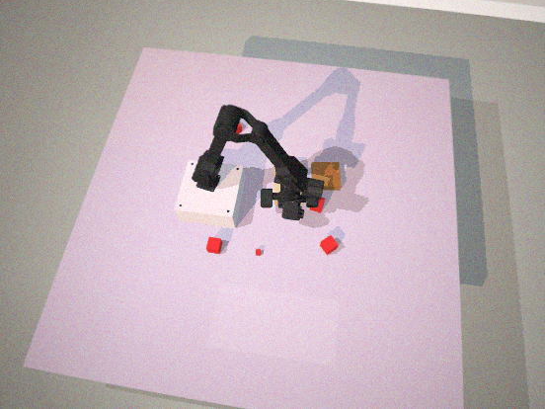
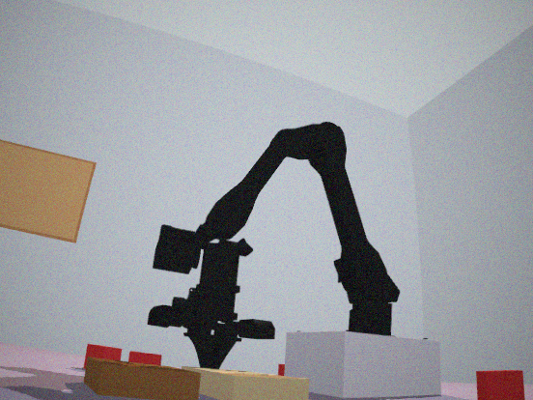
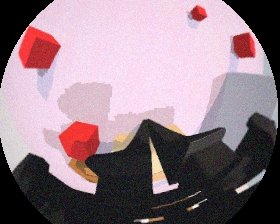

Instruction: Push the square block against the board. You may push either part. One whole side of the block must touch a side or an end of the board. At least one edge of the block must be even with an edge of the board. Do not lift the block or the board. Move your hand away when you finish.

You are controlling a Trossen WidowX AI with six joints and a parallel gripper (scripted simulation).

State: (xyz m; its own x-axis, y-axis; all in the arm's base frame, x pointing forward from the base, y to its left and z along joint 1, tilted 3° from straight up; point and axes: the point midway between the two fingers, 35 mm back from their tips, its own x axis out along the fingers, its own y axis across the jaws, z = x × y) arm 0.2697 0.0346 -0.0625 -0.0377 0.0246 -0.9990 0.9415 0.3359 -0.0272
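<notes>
The cream board is 90 mm to the left of my gripper tip, 30 mm behind it and 10 mm above it. The rest, counted from my gripper tip: orange block (160 mm to the left, 90 mm ahead, 10 mm above).
</notes>
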